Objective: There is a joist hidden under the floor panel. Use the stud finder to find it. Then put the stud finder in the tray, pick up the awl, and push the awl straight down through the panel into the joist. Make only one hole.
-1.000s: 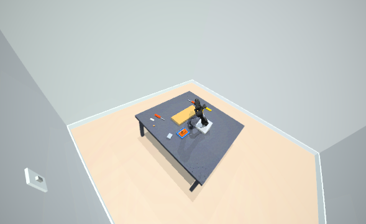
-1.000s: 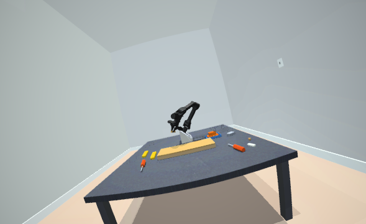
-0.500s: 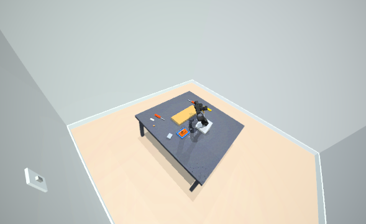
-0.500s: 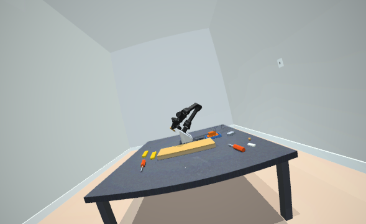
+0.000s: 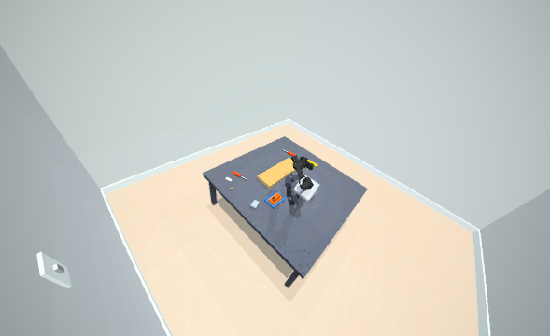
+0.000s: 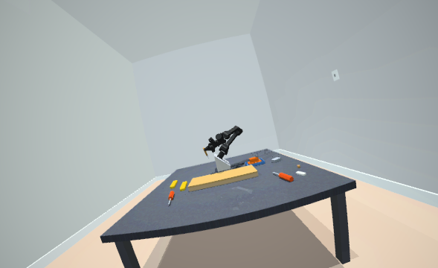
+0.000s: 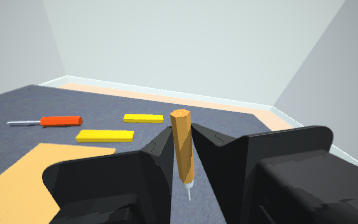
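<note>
Now: the awl 5 cm below my gripper tip, 1 cm to the left of it and 1 cm behind it. From my gripper tip the other things lie so: blue tray (44 cm to the left, 23 cm below, 1 cm ahead); square indicator (47 cm to the left, 18 cm below); orange stud finder (46 cm to the left, 20 cm below).
</note>
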